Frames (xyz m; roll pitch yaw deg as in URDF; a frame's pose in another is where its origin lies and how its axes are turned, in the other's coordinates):
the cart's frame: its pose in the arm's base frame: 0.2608 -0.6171 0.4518 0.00 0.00 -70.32
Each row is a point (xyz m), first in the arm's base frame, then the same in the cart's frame.
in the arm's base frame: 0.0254 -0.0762 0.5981
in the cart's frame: -0.5886 -0.0395 0.1463
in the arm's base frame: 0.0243 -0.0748 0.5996
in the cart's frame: -0.5903 -0.0401 0.1478
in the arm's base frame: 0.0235 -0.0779 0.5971
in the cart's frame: -0.5876 -0.0419 0.1453
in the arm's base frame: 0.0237 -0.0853 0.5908
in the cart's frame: -0.5806 -0.0442 0.1390
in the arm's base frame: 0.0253 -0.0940 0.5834
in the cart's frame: -0.5719 -0.0456 0.1316
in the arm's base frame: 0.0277 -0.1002 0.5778
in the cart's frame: -0.5652 -0.0454 0.1260
